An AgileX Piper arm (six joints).
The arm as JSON. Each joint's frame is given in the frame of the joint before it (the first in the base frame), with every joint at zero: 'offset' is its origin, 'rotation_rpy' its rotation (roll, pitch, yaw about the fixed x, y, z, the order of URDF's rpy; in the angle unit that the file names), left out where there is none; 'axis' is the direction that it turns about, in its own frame. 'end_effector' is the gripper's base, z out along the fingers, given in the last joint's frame.
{
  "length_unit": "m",
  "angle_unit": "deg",
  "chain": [
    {
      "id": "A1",
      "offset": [
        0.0,
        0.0,
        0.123
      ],
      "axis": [
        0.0,
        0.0,
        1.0
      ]
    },
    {
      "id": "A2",
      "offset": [
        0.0,
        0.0,
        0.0
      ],
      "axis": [
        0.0,
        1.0,
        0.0
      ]
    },
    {
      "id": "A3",
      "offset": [
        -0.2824,
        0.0,
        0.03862
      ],
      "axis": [
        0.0,
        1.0,
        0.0
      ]
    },
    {
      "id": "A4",
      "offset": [
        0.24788,
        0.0,
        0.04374
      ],
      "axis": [
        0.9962,
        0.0,
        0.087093
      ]
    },
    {
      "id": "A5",
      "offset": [
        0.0,
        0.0,
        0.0
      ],
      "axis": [
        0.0,
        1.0,
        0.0
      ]
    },
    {
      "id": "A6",
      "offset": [
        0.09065,
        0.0,
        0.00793
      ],
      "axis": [
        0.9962,
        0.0,
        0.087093
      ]
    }
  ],
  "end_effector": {
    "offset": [
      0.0,
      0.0,
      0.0
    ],
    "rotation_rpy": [
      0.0,
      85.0,
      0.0
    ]
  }
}
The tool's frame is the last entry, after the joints.
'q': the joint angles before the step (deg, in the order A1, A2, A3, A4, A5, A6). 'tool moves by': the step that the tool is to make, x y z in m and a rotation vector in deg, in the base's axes. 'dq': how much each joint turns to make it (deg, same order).
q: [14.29 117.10 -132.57 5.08 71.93 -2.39]
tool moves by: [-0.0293 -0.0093 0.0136 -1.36 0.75 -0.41]
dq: [0.01 -7.38 8.44 -1.21 0.00 0.00]
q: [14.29 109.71 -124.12 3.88 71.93 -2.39]
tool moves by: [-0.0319 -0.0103 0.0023 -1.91 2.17 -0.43]
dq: [0.00 -7.61 10.18 -1.38 0.01 0.00]
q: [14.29 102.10 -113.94 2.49 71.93 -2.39]
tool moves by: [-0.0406 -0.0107 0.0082 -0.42 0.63 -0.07]
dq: [0.01 -8.80 9.50 -0.27 0.02 0.01]
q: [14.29 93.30 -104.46 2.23 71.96 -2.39]
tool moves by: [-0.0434 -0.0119 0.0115 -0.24 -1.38 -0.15]
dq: [0.01 -9.03 7.75 -0.59 0.01 -0.01]
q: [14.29 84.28 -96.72 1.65 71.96 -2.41]
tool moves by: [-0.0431 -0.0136 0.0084 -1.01 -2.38 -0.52]
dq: [-0.01 -8.89 6.82 -1.64 0.01 -0.02]
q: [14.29 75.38 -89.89 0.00 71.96 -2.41]
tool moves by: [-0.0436 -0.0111 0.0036 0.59 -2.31 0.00]
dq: [0.00 -8.86 6.38 0.00 0.10 0.00]
